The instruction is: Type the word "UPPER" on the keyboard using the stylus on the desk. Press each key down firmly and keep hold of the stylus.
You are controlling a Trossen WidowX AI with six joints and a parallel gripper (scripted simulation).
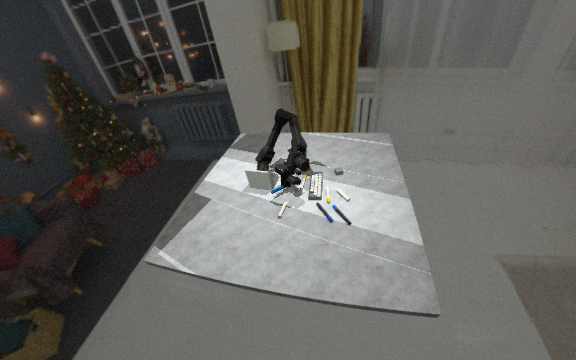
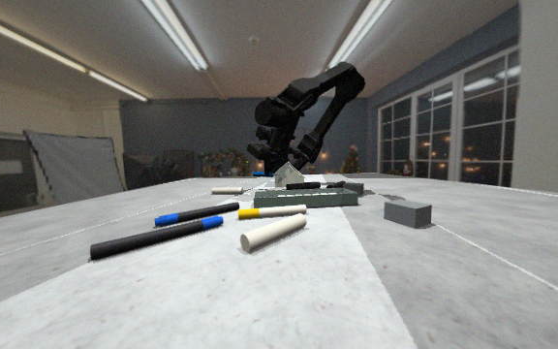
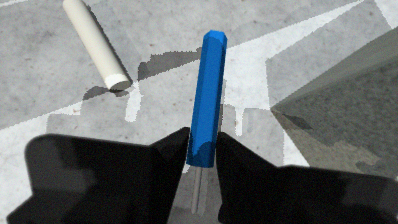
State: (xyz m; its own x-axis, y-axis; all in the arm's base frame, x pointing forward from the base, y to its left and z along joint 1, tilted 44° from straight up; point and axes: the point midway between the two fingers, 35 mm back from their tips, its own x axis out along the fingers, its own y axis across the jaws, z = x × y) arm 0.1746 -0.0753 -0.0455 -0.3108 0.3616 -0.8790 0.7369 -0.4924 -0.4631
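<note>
The thin metal tip is 3 cm to the left of my gripper tip and 3 cm ahead of it. Also, from my gripper tip: grey block: 29 cm ahead, 23 cm to the left, 4 cm below; blue stylus: right at my gripper tip.
</note>
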